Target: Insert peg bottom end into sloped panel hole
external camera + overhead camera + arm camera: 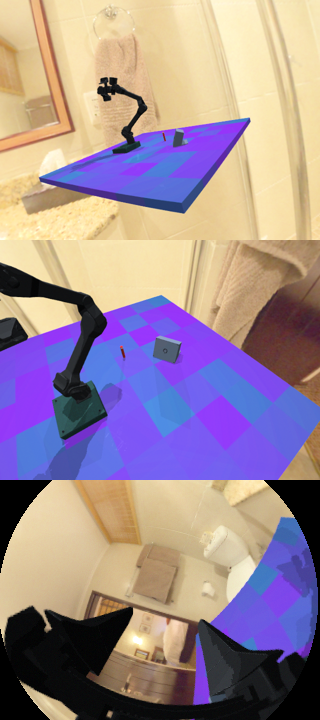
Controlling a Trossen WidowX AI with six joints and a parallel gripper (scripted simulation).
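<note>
Right now my gripper tip is 470 mm above the red round peg, 340 mm to the right of it and 220 mm short of it. The rest, counted from my gripper tip: panel: 490 mm below, 430 mm ahead, 220 mm to the left.
</note>
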